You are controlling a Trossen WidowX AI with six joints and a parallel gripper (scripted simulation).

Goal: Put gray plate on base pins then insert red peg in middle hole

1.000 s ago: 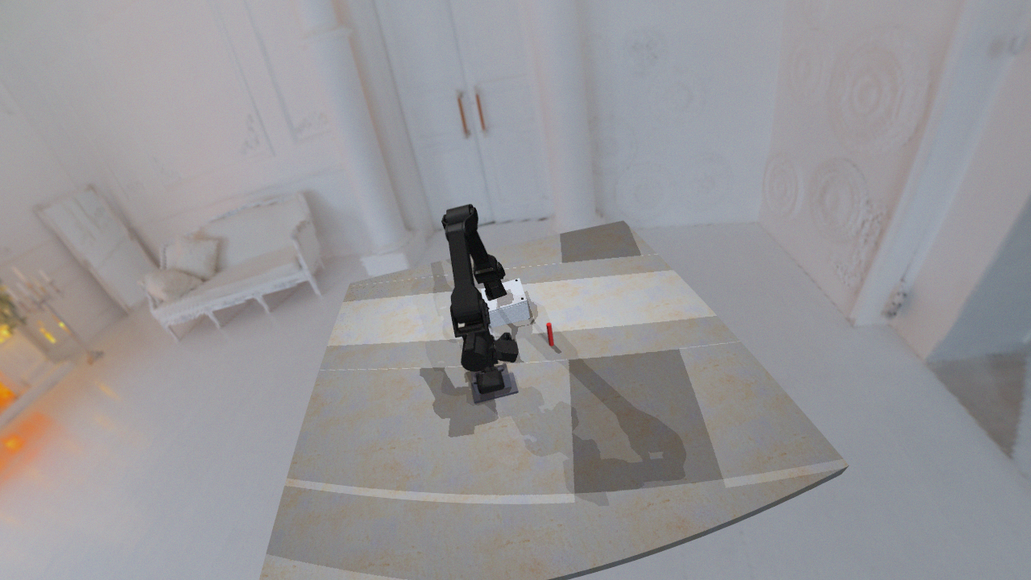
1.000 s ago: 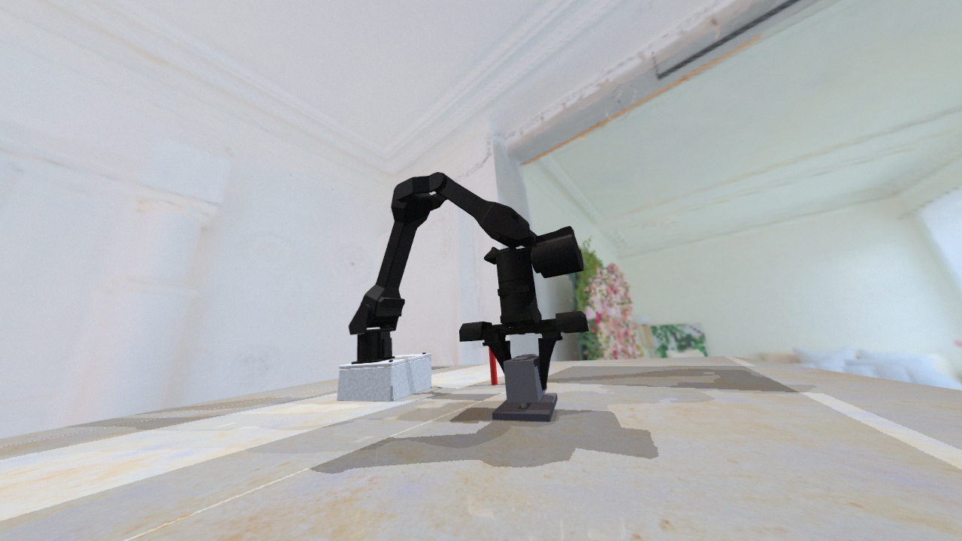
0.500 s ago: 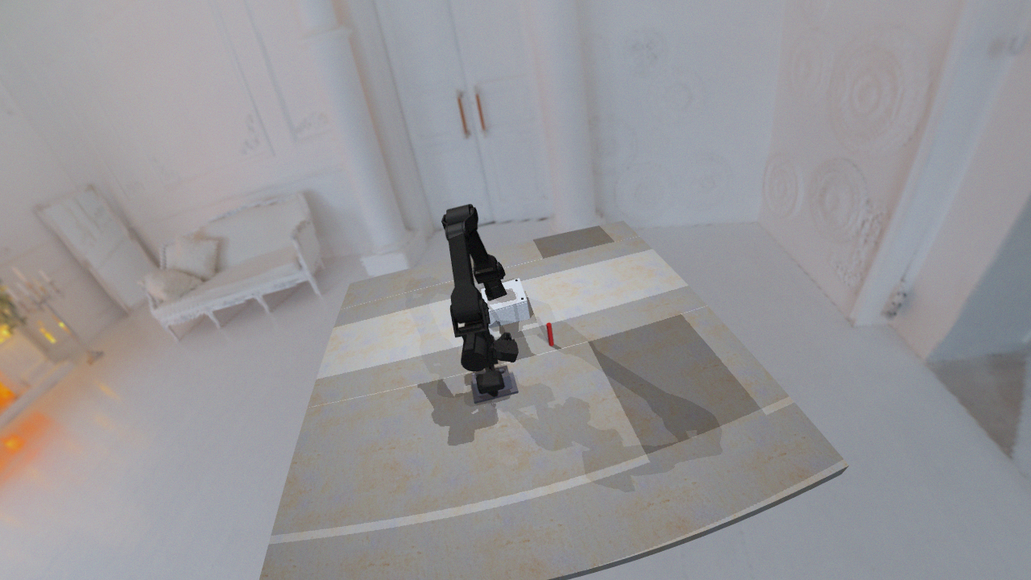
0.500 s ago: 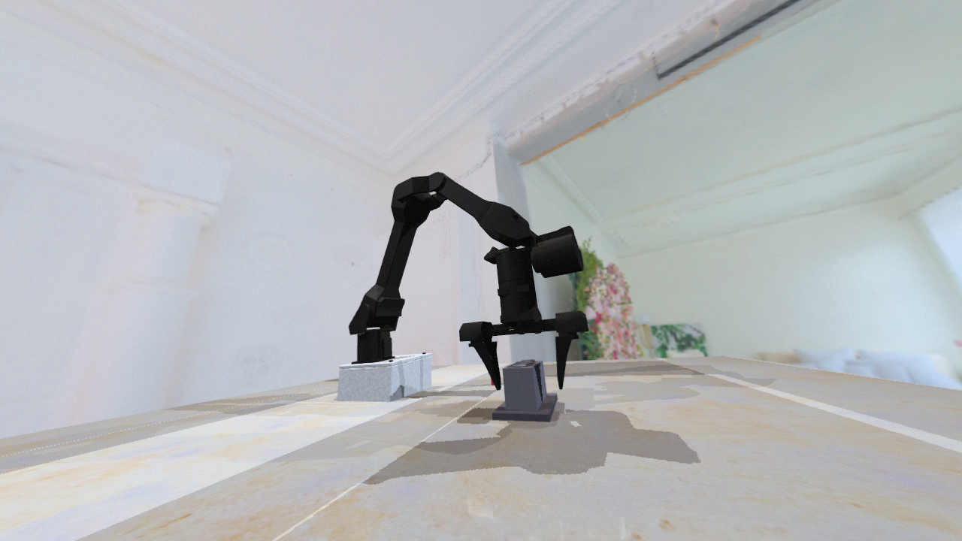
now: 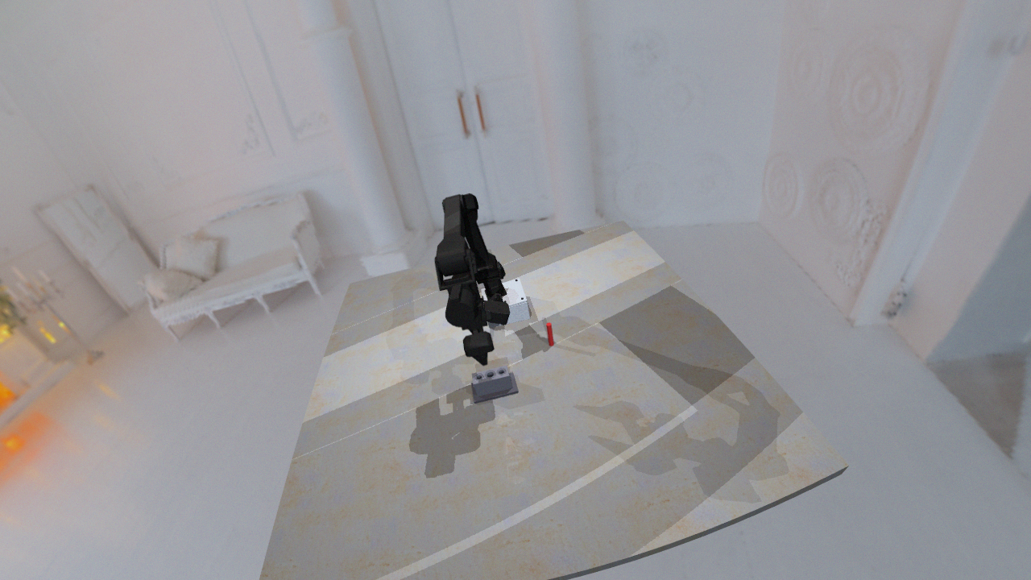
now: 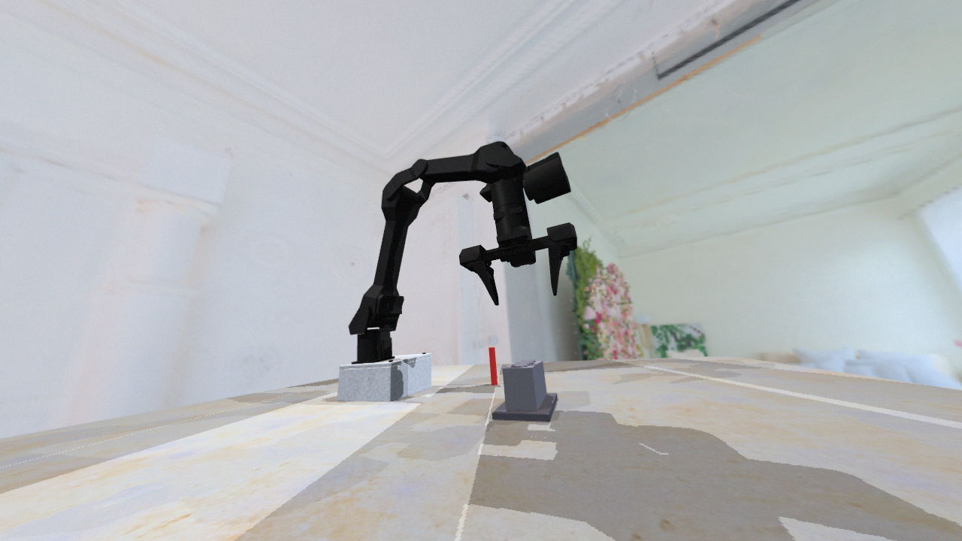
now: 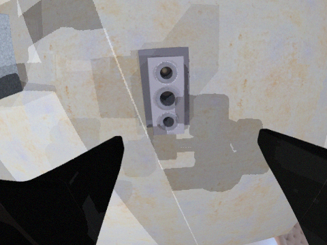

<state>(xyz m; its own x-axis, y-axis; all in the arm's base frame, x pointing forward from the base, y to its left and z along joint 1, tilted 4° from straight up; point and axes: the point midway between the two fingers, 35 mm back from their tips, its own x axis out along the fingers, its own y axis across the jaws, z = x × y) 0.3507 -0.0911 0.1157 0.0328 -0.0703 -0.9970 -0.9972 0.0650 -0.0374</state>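
The red peg is 11 cm behind my gripper tip, 20 cm to the left of it and 11 cm below it. Round my gripper tip: base 1 cm behind, 14 cm below; then gray plate 1 cm behind, 11 cm below.
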